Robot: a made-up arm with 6 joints. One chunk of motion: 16 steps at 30 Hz.
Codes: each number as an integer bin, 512 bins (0 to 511) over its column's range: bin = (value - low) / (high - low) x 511, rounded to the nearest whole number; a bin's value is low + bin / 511 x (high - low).
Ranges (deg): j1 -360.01..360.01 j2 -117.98..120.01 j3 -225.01..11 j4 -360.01..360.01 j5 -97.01..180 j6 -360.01..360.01
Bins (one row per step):
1: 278 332 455 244 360 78
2: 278 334 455 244 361 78
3: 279 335 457 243 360 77
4: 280 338 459 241 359 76
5: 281 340 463 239 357 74
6: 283 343 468 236 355 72
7: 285 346 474 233 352 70
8: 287 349 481 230 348 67
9: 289 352 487 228 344 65
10: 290 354 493 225 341 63
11: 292 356 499 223 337 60
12: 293 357 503 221 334 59
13: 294 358 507 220 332 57
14: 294 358 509 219 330 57
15: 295 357 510 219 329 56
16: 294 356 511 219 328 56
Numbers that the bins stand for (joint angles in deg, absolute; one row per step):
1: 31.70 36.64 -14.86 -16.20 98.14 -250.10
2: 31.70 37.58 -14.86 -16.20 98.69 -250.10
3: 33.11 38.04 -13.94 -17.61 98.14 -251.51
4: 34.52 39.44 -13.02 -20.43 97.60 -252.92
5: 35.93 40.37 -11.17 -23.25 96.52 -255.74
6: 38.75 41.77 -8.86 -27.48 95.43 -258.56
7: 41.57 43.16 -6.09 -31.70 93.81 -261.38
8: 44.38 44.56 -2.86 -35.93 91.64 -265.60
9: 47.20 45.96 -0.08 -38.75 89.47 -268.42
10: 48.61 46.89 2.69 -42.98 87.84 -271.24
11: 51.43 47.82 5.46 -45.79 85.68 -275.47
12: 52.84 48.29 7.31 -48.61 84.05 -276.88
13: 54.25 48.75 9.15 -50.02 82.97 -279.69
14: 54.25 48.75 10.08 -51.43 81.88 -279.69
15: 55.66 48.29 10.54 -51.43 81.34 -281.10
16: 54.25 47.82 11.00 -51.43 80.80 -281.10

